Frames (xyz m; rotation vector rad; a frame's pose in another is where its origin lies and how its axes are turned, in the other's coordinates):
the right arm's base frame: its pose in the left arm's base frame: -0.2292 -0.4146 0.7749 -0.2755 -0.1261 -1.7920
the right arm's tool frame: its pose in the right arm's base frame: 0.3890 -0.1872 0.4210 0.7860 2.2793 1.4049
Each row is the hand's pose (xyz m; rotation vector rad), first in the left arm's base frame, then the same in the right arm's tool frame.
Working: the left arm's base frame: its pose in the right arm's tool frame: 1.0336 -1.0879 0.1490 -1.7555 -0.7709 -0.2064

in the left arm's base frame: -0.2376 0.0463 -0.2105 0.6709 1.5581 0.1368
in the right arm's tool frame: 0.9294 -1.3787 0.0623 -0.6016 0.4139 -0.9361
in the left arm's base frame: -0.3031 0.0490 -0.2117 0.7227 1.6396 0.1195
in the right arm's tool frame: 0.8810 -1.4057 0.0275 -0.5115 0.4531 -0.9671
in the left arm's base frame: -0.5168 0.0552 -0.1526 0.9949 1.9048 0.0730
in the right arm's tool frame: 0.7060 -1.4363 -0.1054 -0.1377 0.5816 -1.0041
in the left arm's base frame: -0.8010 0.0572 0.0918 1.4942 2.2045 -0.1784
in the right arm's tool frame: 0.4293 -1.3252 -0.3326 0.4876 0.6104 -1.0290
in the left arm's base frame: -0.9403 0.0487 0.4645 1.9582 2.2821 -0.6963
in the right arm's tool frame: 0.2267 -1.0392 -0.5210 1.0640 0.4164 -1.0538
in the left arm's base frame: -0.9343 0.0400 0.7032 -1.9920 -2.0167 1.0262
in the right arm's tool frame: 0.1682 -0.8183 -0.5909 1.3505 0.2032 -1.0711
